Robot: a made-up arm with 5 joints. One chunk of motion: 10 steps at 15 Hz.
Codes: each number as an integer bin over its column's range. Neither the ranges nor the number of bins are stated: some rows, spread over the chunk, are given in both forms.
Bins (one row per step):
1: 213 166 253 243 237
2: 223 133 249 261 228
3: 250 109 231 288 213
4: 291 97 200 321 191
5: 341 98 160 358 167
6: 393 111 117 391 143
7: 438 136 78 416 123
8: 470 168 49 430 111
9: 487 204 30 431 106
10: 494 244 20 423 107
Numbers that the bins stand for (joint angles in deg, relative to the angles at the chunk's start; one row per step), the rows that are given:
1: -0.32 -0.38 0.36 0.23 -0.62
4: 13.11 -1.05 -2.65 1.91 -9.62
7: 38.43 -0.67 -9.57 3.95 -22.93
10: 48.07 0.39 -12.86 4.11 -26.06
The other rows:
2: 1.40 -0.70 0.13 0.62 -2.38
3: 6.05 -0.93 -0.89 1.20 -5.32
5: 21.72 -1.04 -4.92 2.71 -14.32
6: 30.68 -0.91 -7.36 3.42 -19.02
8: 43.94 -0.36 -11.22 4.26 -25.28
9: 46.87 0.00 -12.30 4.28 -26.26

